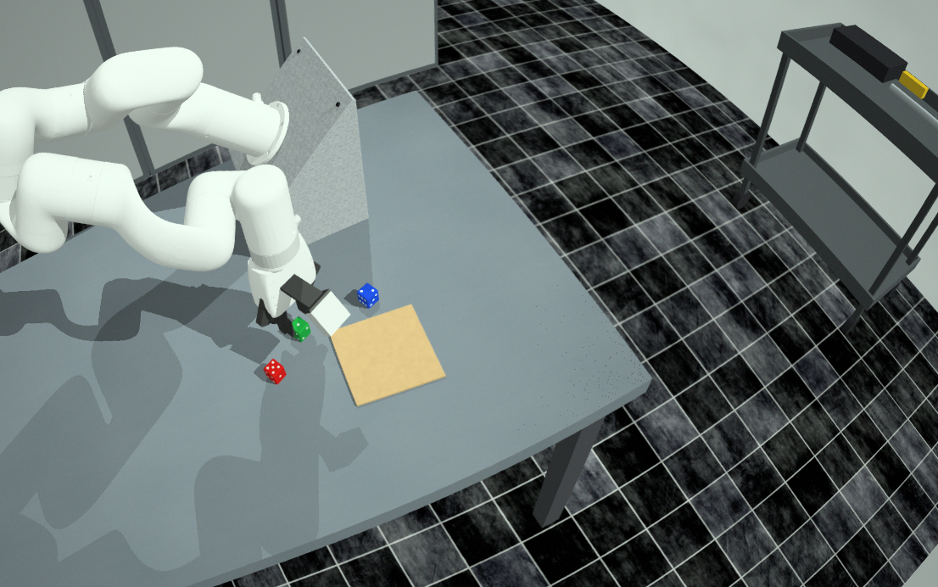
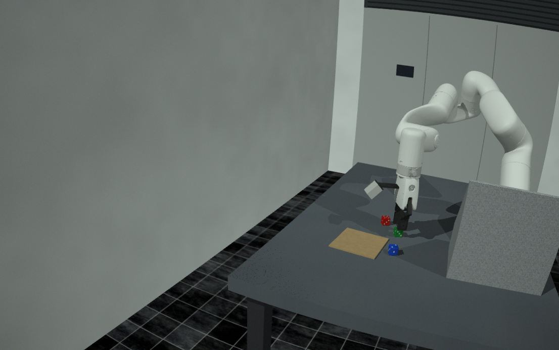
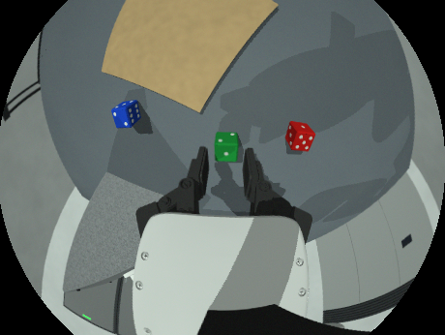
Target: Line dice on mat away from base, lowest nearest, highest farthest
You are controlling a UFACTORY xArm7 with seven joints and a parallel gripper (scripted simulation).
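Right now my hand is 40 mm above the green die. The rest, counted from my hand: red die (60 mm ahead, 60 mm to the right, 40 mm below); tan mat (80 mm ahead, 120 mm to the left, 50 mm below); blue die (20 mm behind, 120 mm to the left, 40 mm below).
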